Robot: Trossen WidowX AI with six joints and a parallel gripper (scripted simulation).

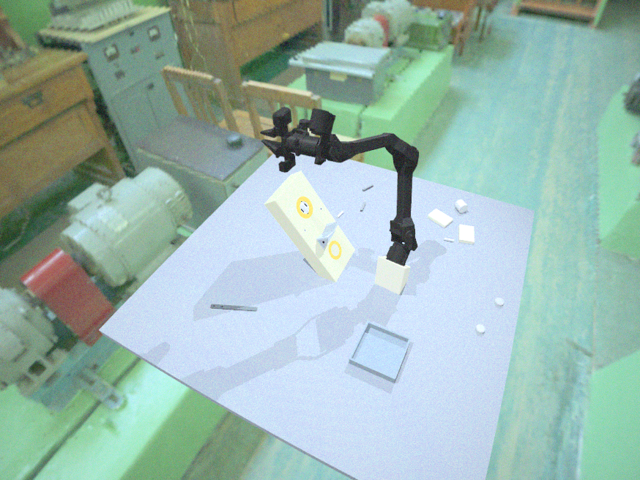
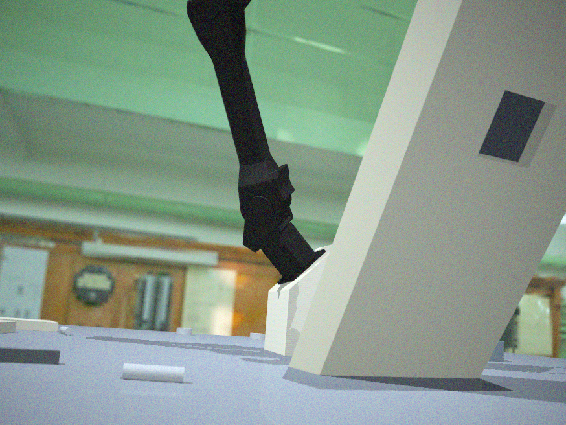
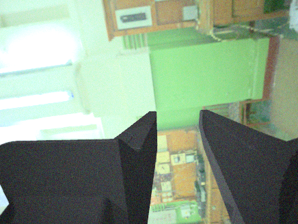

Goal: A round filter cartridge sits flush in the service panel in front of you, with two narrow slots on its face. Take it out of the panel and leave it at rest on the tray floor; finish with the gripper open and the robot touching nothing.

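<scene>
My gripper tip is now 9 cm past the round filter cartridge, 5 cm to the left of it and 29 cm above it. Also, from my gripper tip: cream service panel (14 cm behind, 5 cm to the right, 37 cm below); then tray (53 cm behind, 22 cm to the left, 51 cm below).
</scene>
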